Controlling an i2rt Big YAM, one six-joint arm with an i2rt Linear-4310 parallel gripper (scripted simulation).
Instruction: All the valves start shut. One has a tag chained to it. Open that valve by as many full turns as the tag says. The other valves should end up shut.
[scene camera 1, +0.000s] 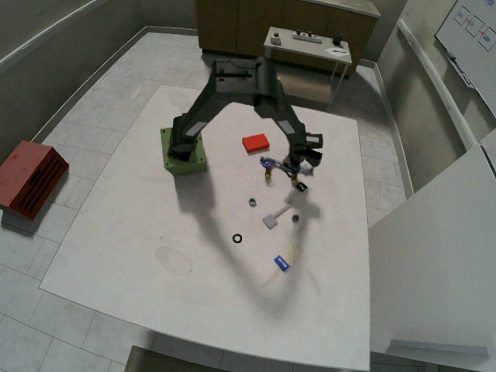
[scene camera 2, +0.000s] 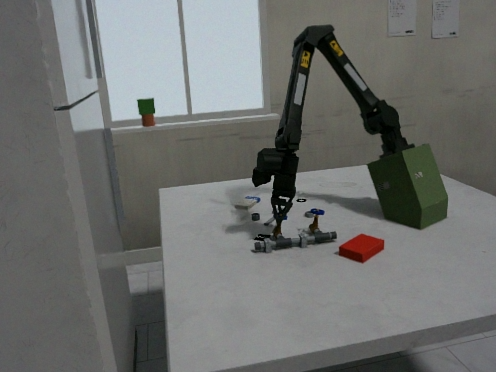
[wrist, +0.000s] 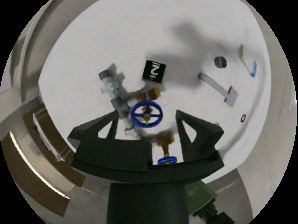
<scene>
I see my gripper (wrist: 147, 113) and a red block (scene camera 2: 361, 248).
The wrist view does not show the red block, which is hidden by my gripper.
</scene>
